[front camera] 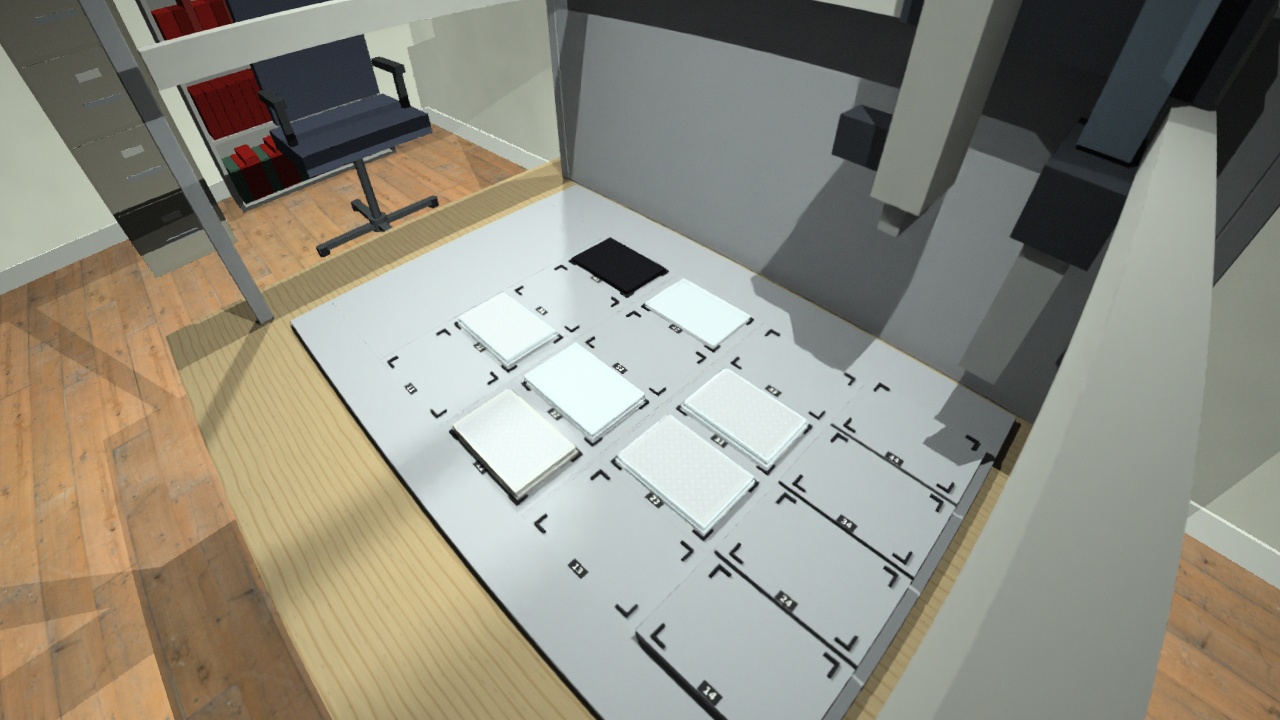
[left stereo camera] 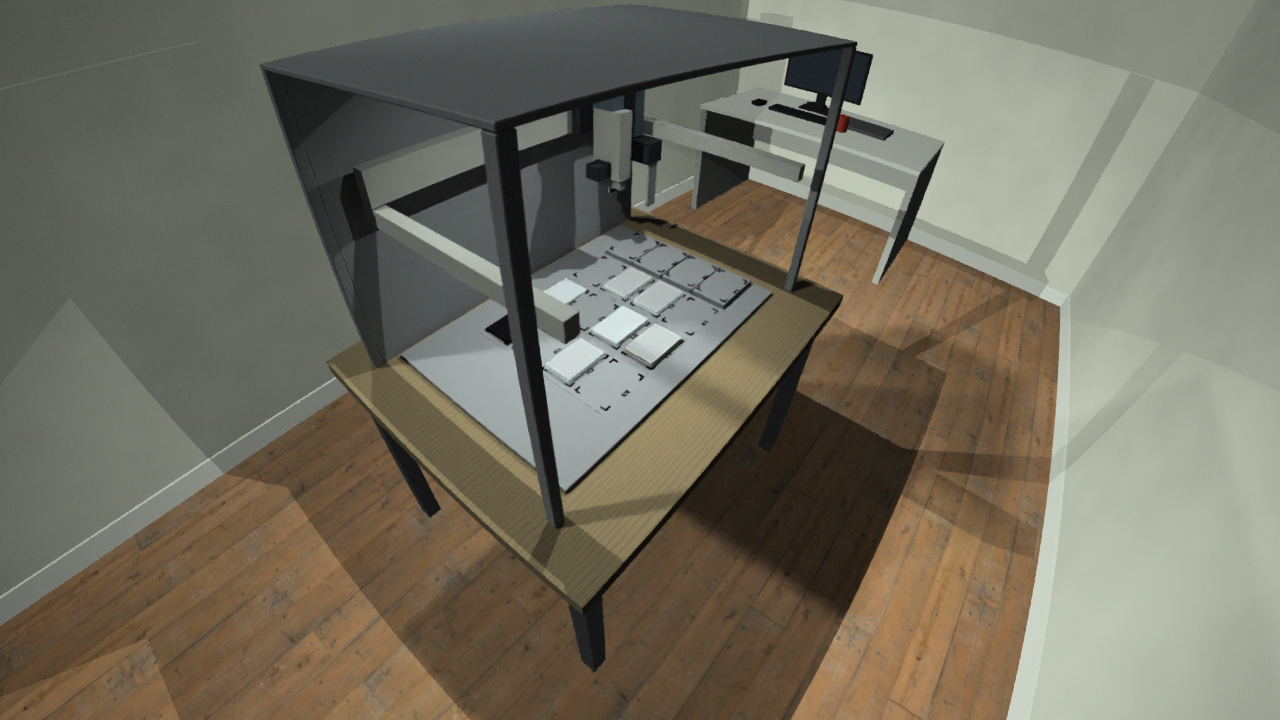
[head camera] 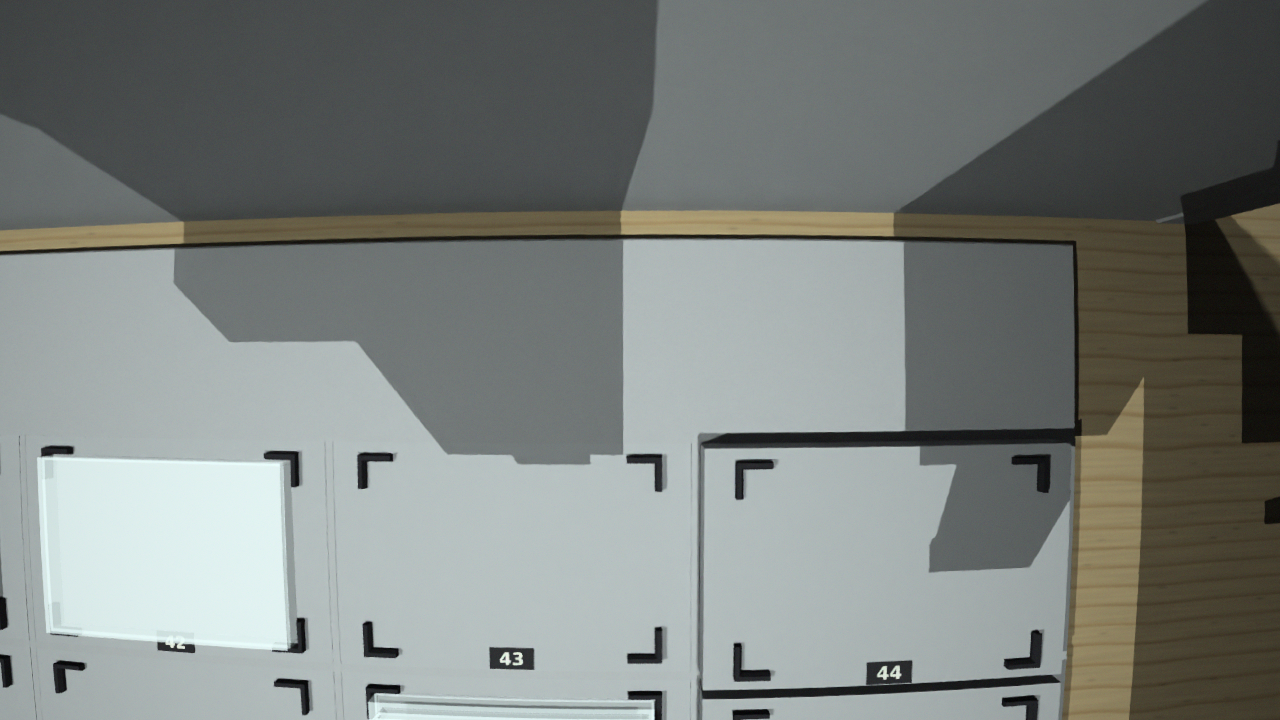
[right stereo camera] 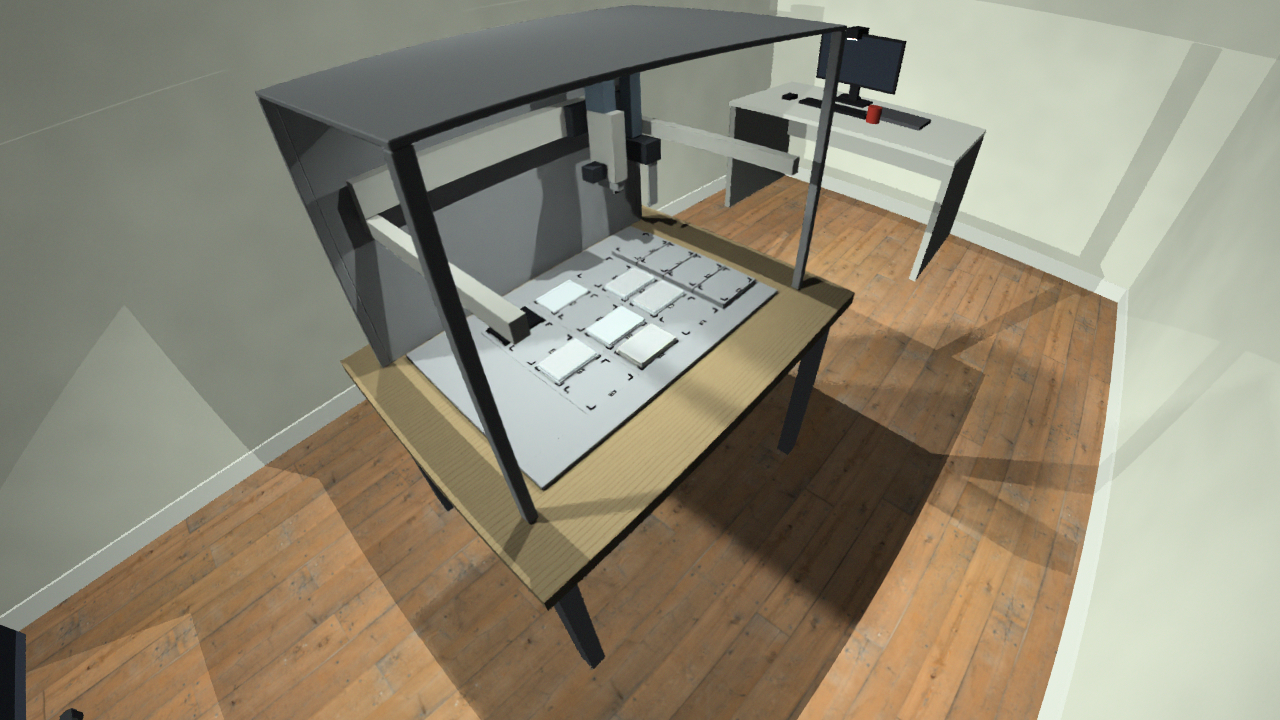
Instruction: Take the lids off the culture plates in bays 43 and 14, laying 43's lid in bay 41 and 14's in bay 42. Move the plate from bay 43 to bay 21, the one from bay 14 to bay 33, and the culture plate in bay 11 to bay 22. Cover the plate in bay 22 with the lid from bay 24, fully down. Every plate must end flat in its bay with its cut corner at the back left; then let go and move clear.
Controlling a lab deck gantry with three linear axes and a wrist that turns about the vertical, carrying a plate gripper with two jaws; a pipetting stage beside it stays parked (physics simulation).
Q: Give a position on an enclosure post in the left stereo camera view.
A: At 501, 156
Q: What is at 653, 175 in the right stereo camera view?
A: My gripper.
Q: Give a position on a pale lid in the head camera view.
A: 194, 551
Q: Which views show the cream plate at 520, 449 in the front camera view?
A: The front camera view, the left stereo camera view and the right stereo camera view only.
